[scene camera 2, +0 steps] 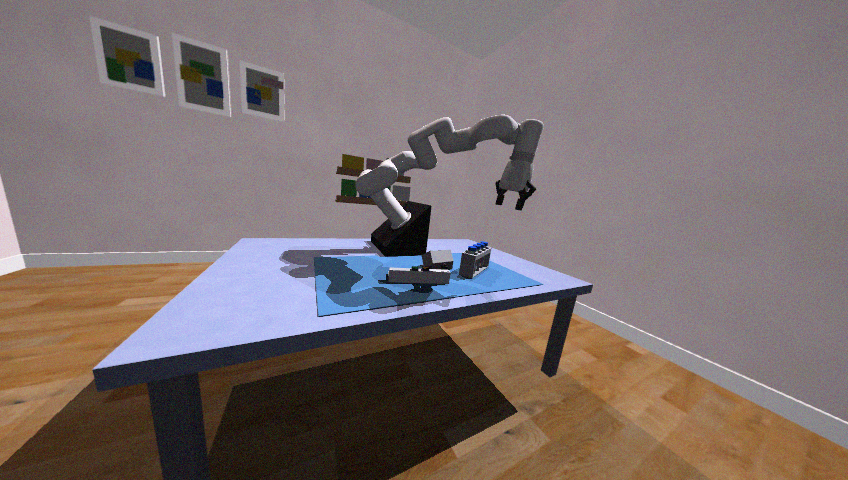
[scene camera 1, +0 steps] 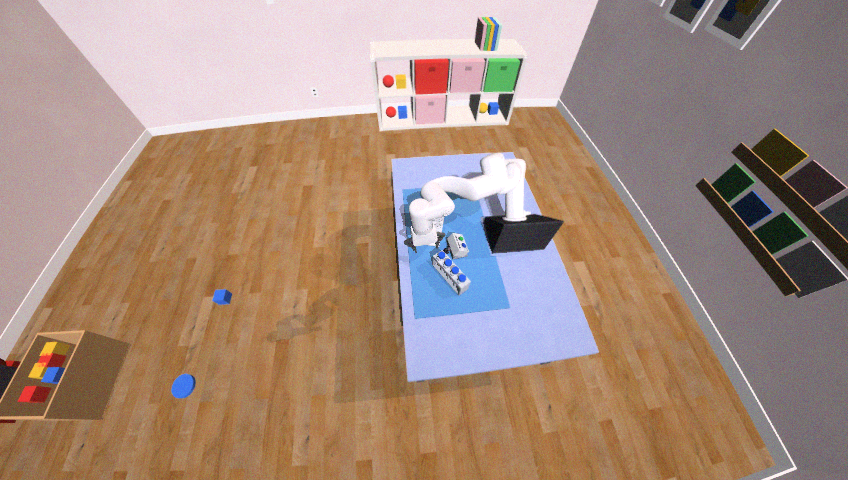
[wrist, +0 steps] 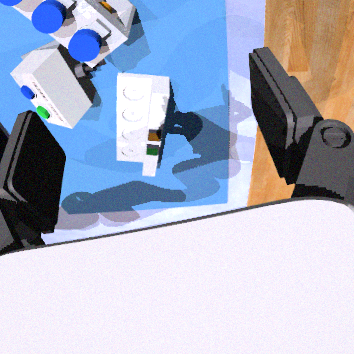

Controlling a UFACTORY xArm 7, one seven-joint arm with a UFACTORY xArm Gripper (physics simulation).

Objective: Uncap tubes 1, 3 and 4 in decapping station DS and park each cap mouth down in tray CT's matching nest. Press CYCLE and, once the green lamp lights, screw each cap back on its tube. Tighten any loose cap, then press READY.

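Places are measured from the arm's base along level axes (x ahead, y left, z up), in centimetres.
Pixels of known places: gripper, fingertip midpoint: (scene camera 2: 507, 207) (scene camera 1: 426, 248) (wrist: 143, 103); arm's base, link origin: (scene camera 2: 401, 221) (scene camera 1: 514, 219).
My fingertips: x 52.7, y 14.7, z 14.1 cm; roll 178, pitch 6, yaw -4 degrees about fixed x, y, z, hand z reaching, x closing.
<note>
For each thing: its top centre in the pictures, then the offset to it from my fingertips. Level surfaces: height alone.
- white tray, top centre: (wrist: 136, 143) (scene camera 2: 419, 265) (scene camera 1: 435, 224) dx -13.1, dy -28.3, dz -24.4 cm
- control box, top centre: (wrist: 43, 105) (scene camera 2: 438, 249) (scene camera 1: 458, 240) dx -21.7, dy -12.9, dz -21.3 cm
- blue button, top centre: (wrist: 25, 95) dx -23.9, dy -10.6, dz -22.3 cm
- blue mat, surface height: dz -29.7 cm
- lilac table, surface height: dz -30.0 cm
Decapping station DS (scene camera 1: 450, 274) (scene camera 2: 476, 264), a light block, holds a row of tubes with blue caps (scene camera 1: 455, 270) (scene camera 2: 477, 246) (wrist: 85, 45). Part of it shows at the top left of the wrist view. A white tray (scene camera 2: 418, 276) (wrist: 125, 102), seemingly CT, has round nests without caps and dark amber and green patches; the arm hides it in scene camera 1. A control box (scene camera 1: 458, 246) (scene camera 2: 437, 259) (wrist: 62, 85) bears a blue button (wrist: 27, 92) and a green one (wrist: 43, 112). My gripper (scene camera 1: 426, 242) (scene camera 2: 509, 205) (wrist: 143, 103) is open and empty, high above the station and tray.
The blue mat (scene camera 1: 484, 294) (scene camera 2: 336, 300) (wrist: 195, 30) lies on the lilac table (scene camera 1: 523, 333) (scene camera 2: 196, 309). The arm's black base block (scene camera 1: 523, 234) (scene camera 2: 416, 231) stands behind the mat. The control box sits between tray and station, close to the station's end.
</note>
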